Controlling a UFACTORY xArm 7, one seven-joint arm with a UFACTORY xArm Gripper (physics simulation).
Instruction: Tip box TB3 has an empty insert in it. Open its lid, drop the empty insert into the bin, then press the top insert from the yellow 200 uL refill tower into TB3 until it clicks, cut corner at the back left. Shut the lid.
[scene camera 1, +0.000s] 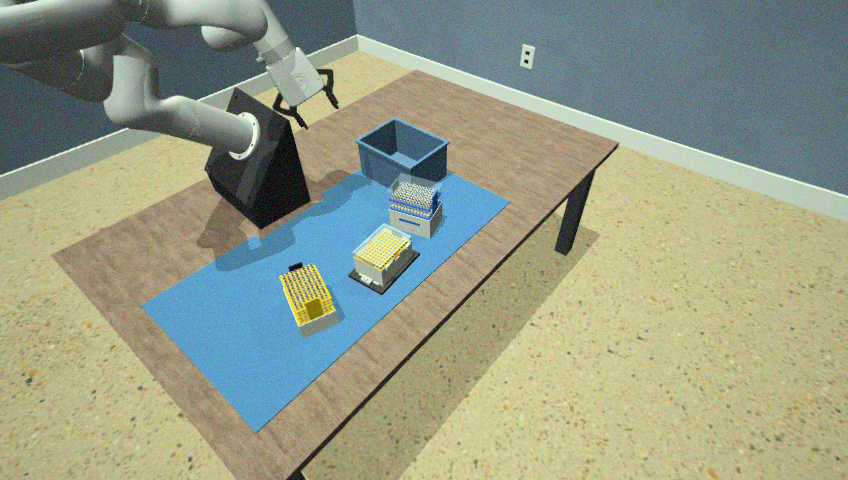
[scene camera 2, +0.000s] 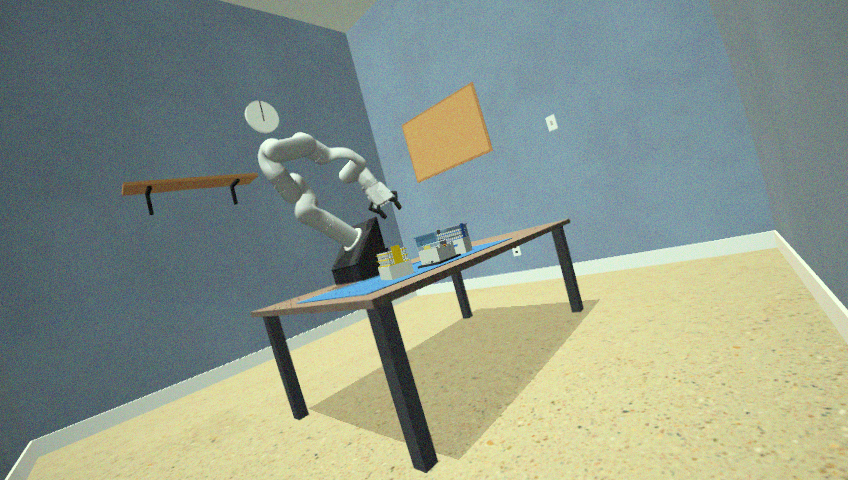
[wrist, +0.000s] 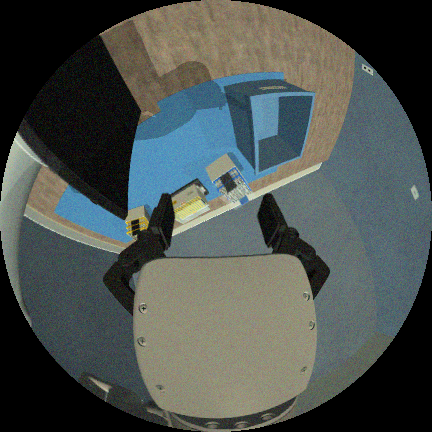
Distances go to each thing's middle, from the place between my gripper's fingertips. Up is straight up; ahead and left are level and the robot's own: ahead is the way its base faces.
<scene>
I see my gripper 60 mm short of the blue bin (scene camera 1: 395, 147), 210 mm to the right of it and 200 mm above it. Also, from my hand: blue-and-white tip box (scene camera 1: 415, 205) 250 mm ahead, 90 mm to the left, 190 mm below.
</scene>
